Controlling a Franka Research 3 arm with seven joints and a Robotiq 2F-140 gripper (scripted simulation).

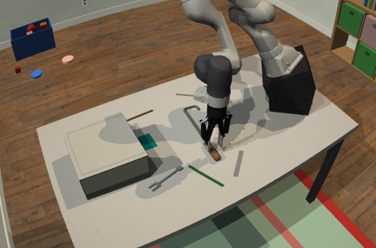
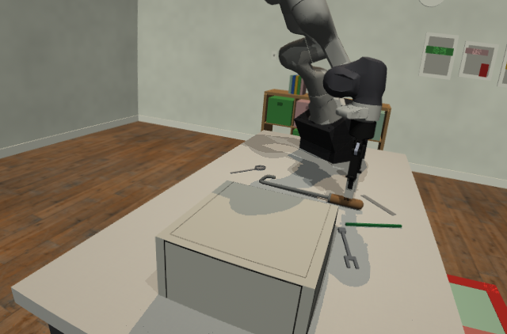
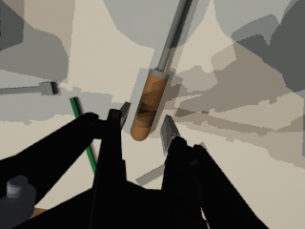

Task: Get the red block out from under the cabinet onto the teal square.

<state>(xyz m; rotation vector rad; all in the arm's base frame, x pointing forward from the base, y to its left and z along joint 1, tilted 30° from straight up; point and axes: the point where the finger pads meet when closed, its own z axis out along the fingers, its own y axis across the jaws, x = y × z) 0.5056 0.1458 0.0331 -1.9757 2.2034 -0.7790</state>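
Right now the grey strip is 10 cm to the left of my hand, 8 cm below it and 6 cm behind it. The rest, counted from my hand: tool with grey shaft (14 cm to the right, 7 cm below, 6 cm behind); then grey forked tool (23 cm ahead, 7 cm below); then green stick (10 cm ahead, 8 cm to the left, 7 cm below).
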